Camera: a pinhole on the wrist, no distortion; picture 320 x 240 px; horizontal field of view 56.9 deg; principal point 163.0 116.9 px. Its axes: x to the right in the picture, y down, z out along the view. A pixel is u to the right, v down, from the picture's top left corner.
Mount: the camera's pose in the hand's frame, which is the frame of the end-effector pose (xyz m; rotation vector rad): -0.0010 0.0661 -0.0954 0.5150 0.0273 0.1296
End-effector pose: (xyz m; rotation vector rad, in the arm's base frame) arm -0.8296 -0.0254 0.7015 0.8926 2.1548 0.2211
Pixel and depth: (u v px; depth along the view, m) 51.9 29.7 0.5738
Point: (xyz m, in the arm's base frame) -0.7321 -0.4598 0.4170
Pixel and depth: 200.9 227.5 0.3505
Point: -0.6467 -0.0175 0.4907
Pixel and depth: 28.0 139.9 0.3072
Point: -0.6848 -0.1917 0.6171
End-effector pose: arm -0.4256 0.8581 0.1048 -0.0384 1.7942 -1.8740
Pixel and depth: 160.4 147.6 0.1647
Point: -0.4087 0.8043 0.1093
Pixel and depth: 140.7 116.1 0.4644
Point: -0.3611 0.5733 0.2982
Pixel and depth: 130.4 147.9 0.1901
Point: -0.3887 0.7896 0.1299
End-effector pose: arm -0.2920 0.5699 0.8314 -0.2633 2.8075 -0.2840
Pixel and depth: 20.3 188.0 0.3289
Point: -0.0731 0.5176 0.6702
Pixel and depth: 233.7 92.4 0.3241
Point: -0.3128 0.4188 0.6649
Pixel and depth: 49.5 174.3 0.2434
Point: -0.1645 0.5412 0.7309
